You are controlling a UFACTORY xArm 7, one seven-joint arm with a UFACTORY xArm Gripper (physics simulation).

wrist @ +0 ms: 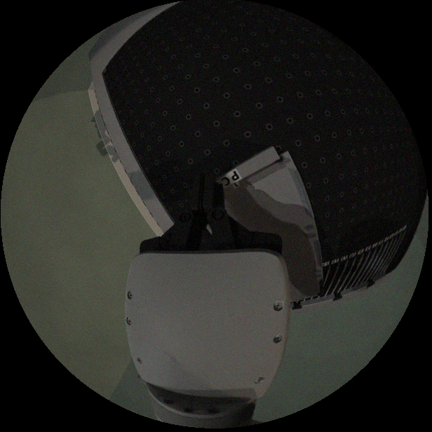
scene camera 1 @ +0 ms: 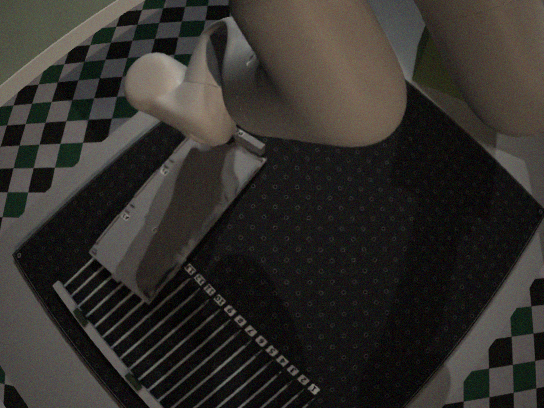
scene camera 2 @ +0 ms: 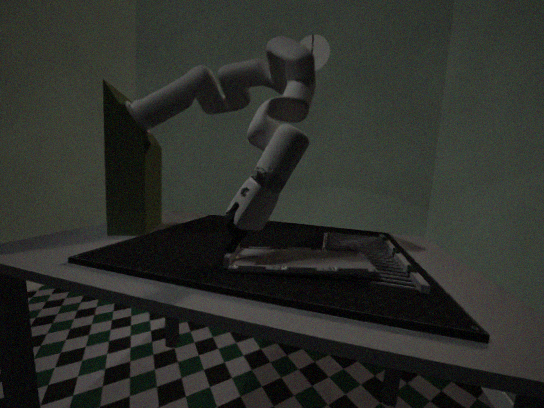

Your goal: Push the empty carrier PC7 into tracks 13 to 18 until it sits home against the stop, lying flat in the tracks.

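Frame: origin at the arm's base, x ahead, y left, z up, level; metres.
Seen in the pictures: gripper, fingertip midpoint: (scene camera 2: 227,249); arm's base at its link origin: (scene camera 2: 137,119).
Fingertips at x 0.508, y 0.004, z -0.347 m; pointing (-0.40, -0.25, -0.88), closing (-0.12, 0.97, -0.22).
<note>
Pixels of each thing's top centre, then the offset from my fingertips to it. "spot": a spot on its surface instead. Level surfaces: height alone.
- pale flat carrier PC7 at its top centre: (scene camera 1: 175,200) (scene camera 2: 299,252) dy +0.110, dx +0.126, dz +0.000 m
- block marked PC at a spot on its surface: (scene camera 1: 250,142) spot: dy +0.047, dx -0.017, dz -0.005 m
- black dotted board at its surface level: dz -0.033 m
- pale table at its surface level: dz -0.046 m
The pale flat carrier PC7 (scene camera 1: 172,210) (scene camera 2: 305,261) (wrist: 282,187) has its front end over the near part of the high-numbered tracks (scene camera 1: 97,285) (scene camera 2: 395,272). Bare track length shows between it and the stop rail (scene camera 1: 96,336) (scene camera 2: 421,283) (wrist: 337,296). In scene camera 2 its front end seems slightly raised. A block marked PC (scene camera 1: 250,142) (wrist: 255,164) stands at its rear. My gripper (scene camera 2: 231,250) (wrist: 207,182) is shut and empty, its tips low by the rear block's marked end; contact cannot be told. The arm hides the tips in scene camera 1.
A black dotted board (scene camera 1: 325,225) (scene camera 2: 165,260) (wrist: 250,75) lies on the pale table (scene camera 2: 210,305) under the tracks. Number labels (scene camera 1: 250,330) run along the track mouths; those above 13 are covered by the carrier. The arm hangs over the board's rear. A green-brown pedestal (scene camera 2: 130,185) stands behind.
</note>
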